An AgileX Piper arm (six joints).
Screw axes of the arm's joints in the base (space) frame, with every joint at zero. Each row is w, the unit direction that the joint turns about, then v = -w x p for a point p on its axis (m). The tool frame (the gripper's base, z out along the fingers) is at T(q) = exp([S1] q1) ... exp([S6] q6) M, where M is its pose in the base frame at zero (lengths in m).
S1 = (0, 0, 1, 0.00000, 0.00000, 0.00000)
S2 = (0, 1, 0, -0.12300, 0.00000, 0.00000)
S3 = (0, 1, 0, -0.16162, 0.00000, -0.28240)
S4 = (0.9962, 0, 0.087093, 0.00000, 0.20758, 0.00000)
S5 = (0, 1, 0, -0.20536, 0.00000, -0.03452)
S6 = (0.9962, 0, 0.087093, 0.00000, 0.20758, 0.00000)
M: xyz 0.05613 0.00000 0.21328 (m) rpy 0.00 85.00 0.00 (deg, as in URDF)
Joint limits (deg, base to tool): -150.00..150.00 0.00..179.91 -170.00..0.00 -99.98..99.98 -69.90..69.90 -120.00..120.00
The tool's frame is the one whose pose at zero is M.
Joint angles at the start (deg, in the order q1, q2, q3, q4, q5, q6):
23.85 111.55 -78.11 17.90 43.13 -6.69
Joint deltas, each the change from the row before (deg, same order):
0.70 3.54 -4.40 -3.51 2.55 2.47
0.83 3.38 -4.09 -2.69 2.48 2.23
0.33 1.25 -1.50 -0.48 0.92 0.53
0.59 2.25 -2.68 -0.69 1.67 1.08
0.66 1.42 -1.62 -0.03 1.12 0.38
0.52 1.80 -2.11 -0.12 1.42 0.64
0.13 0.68 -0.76 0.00 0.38 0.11
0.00 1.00 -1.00 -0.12 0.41 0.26
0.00 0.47 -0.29 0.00 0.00 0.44
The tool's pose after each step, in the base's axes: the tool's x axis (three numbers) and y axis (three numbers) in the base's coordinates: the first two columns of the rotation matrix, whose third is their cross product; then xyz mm. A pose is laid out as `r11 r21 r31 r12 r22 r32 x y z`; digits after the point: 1 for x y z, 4 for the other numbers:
-0.9095 -0.3034 -0.2841 -0.3657 0.9090 0.1999 370.1 186.9 180.4
-0.9129 -0.3211 -0.2521 -0.3688 0.9134 0.1722 379.3 195.1 172.5
-0.9142 -0.3265 -0.2402 -0.3704 0.9136 0.1679 382.2 198.9 169.4
-0.9179 -0.3319 -0.2175 -0.3694 0.9149 0.1625 387.0 205.6 163.6
-0.9184 -0.3409 -0.2010 -0.3746 0.9126 0.1638 388.3 212.2 159.5
-0.9210 -0.3452 -0.1807 -0.3743 0.9126 0.1644 391.1 218.3 154.4
-0.9214 -0.3469 -0.1753 -0.3748 0.9123 0.1648 392.5 220.2 152.4
-0.9233 -0.3454 -0.1678 -0.3716 0.9139 0.1636 395.1 221.5 148.8
-0.9266 -0.3386 -0.1635 -0.3641 0.9167 0.1646 396.1 222.0 146.3

